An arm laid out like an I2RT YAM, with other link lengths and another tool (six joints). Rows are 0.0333 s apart.
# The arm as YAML. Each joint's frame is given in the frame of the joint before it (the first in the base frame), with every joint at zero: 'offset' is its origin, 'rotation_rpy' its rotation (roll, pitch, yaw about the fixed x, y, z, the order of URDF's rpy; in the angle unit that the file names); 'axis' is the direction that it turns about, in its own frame. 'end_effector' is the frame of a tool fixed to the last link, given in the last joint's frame.
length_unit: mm
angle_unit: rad
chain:
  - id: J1
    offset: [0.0, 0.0, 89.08]
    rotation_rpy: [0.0, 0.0, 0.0]
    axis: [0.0, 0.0, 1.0]
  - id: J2
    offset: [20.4, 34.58, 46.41]
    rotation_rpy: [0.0, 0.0, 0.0]
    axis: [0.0, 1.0, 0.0]
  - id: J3
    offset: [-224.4, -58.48, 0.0]
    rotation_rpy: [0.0, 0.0, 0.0]
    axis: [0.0, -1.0, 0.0]
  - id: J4
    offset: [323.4, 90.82, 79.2]
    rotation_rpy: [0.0, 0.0, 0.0]
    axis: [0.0, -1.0, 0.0]
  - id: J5
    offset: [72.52, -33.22, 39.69]
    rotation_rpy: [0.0, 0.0, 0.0]
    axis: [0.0, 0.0, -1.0]
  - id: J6
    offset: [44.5, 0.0, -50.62]
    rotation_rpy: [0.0, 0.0, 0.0]
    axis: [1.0, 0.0, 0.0]
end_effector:
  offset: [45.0, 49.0, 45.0]
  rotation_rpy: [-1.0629, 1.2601, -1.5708]
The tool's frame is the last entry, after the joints.
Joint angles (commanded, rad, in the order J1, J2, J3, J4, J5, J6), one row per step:
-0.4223 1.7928 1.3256 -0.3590 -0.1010 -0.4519
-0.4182 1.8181 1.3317 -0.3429 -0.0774 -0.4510
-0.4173 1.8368 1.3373 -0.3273 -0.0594 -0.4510
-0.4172 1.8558 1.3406 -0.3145 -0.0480 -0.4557
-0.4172 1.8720 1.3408 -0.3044 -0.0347 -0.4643
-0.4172 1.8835 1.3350 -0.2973 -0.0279 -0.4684
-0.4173 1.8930 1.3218 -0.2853 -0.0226 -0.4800
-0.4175 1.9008 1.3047 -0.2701 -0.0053 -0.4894
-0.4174 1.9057 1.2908 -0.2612 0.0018 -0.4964
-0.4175 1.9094 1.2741 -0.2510 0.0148 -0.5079
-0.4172 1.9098 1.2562 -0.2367 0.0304 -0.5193
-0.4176 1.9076 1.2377 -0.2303 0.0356 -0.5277
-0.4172 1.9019 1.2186 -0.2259 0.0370 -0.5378
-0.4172 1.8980 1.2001 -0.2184 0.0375 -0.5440
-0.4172 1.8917 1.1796 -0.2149 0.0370 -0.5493
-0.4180 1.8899 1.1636 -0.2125 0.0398 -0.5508
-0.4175 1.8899 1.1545 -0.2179 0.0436 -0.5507
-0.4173 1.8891 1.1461 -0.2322 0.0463 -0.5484
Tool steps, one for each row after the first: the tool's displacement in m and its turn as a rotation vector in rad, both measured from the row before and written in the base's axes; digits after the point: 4 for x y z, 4 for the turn. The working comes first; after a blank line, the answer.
Tool pose at each row, in the base's axes (x y z in m, rotation vector in rad; the steps are taken from these numbers as rounded here):
0.5045 -0.1103 0.1709 -0.2259 2.1726 -1.0000
0.5085 -0.1120 0.1618 -0.2244 2.1789 -1.0235
0.5118 -0.1146 0.1559 -0.2202 2.1791 -1.0446
0.5139 -0.1165 0.1486 -0.2241 2.1822 -1.0582
0.5149 -0.1180 0.1407 -0.2334 2.1874 -1.0742
0.5144 -0.1184 0.1328 -0.2404 2.1973 -1.0797
0.5125 -0.1179 0.1230 -0.2572 2.2050 -1.0855
0.5101 -0.1184 0.1123 -0.2684 2.2144 -1.1049
0.5077 -0.1179 0.1044 -0.2795 2.2230 -1.1115
0.5045 -0.1176 0.0956 -0.2951 2.2314 -1.1260
0.5015 -0.1175 0.0883 -0.3083 2.2338 -1.1457
0.4975 -0.1163 0.0819 -0.3216 2.2418 -1.1503
0.4932 -0.1142 0.0769 -0.3383 2.2472 -1.1507
0.4895 -0.1125 0.0718 -0.3491 2.2521 -1.1500
0.4848 -0.1103 0.0667 -0.3605 2.2608 -1.1462
0.4809 -0.1092 0.0613 -0.3662 2.2727 -1.1454
0.4779 -0.1080 0.0570 -0.3725 2.2875 -1.1435
0.4740 -0.1065 0.0527 -0.3791 2.3104 -1.1367

0.0040 -0.0017 -0.0091 -0.0141 0.0098 -0.0126
0.0033 -0.0026 -0.0059 -0.0131 0.0031 -0.0112
0.0021 -0.0019 -0.0073 -0.0095 0.0071 -0.0042
0.0010 -0.0015 -0.0079 -0.0120 0.0115 -0.0026
-0.0005 -0.0004 -0.0079 -0.0031 0.0123 -0.0015
-0.0019 0.0005 -0.0098 -0.0064 0.0143 0.0052
-0.0024 -0.0005 -0.0107 -0.0137 0.0166 -0.0043
-0.0024 0.0005 -0.0079 -0.0051 0.0131 0.0009
-0.0032 0.0003 -0.0088 -0.0116 0.0165 0.0005
-0.0030 0.0001 -0.0073 -0.0160 0.0117 -0.0007
-0.0040 0.0012 -0.0064 -0.0043 0.0131 0.0029
-0.0043 0.0021 -0.0050 -0.0029 0.0115 0.0075
-0.0037 0.0017 -0.0051 -0.0009 0.0084 0.0046
-0.0047 0.0022 -0.0051 0.0019 0.0112 0.0045
-0.0039 0.0011 -0.0054 0.0019 0.0121 -0.0013
-0.0030 0.0012 -0.0043 0.0031 0.0145 -0.0018
-0.0039 0.0015 -0.0043 0.0081 0.0203 -0.0032

